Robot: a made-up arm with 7 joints.
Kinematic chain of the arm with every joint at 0, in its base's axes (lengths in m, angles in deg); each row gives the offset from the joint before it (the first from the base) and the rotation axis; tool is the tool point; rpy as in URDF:
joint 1: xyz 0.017 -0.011 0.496 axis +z
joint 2: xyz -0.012 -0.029 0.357 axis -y
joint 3: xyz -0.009 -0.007 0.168 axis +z
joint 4: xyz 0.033 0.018 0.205 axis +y
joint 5: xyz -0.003 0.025 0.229 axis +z
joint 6: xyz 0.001 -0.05 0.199 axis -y
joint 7: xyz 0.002 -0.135 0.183 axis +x
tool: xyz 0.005 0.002 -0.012 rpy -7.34 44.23 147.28
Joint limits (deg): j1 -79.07..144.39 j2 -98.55..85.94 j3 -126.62..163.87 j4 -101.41..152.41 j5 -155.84..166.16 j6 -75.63..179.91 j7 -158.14..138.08
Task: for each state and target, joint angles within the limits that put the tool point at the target. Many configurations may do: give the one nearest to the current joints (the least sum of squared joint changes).
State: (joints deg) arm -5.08 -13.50 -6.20 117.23 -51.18 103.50 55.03
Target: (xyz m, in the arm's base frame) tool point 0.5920 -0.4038 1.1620
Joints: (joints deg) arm -20.70 -26.51 -20.42 94.91 -46.31 85.56 55.36
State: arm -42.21 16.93 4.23 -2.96 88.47 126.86 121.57
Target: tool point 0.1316 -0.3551 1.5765
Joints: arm -43.67 -9.40 2.19 0.69 90.88 101.35 122.35
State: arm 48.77 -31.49 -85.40 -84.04 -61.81 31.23 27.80
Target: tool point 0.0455 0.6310 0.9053
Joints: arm 37.77 -49.28 -108.64 -72.35 -70.96 32.75 28.49
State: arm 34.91 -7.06 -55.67 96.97 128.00 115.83 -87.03
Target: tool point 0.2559 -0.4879 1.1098
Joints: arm 17.45 0.18 -74.66 72.27 116.99 97.74 -87.27
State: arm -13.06 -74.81 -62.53 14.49 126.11 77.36 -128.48
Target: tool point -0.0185 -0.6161 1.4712
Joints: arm -42.80 -34.59 -85.89 20.05 113.51 77.57 -129.16
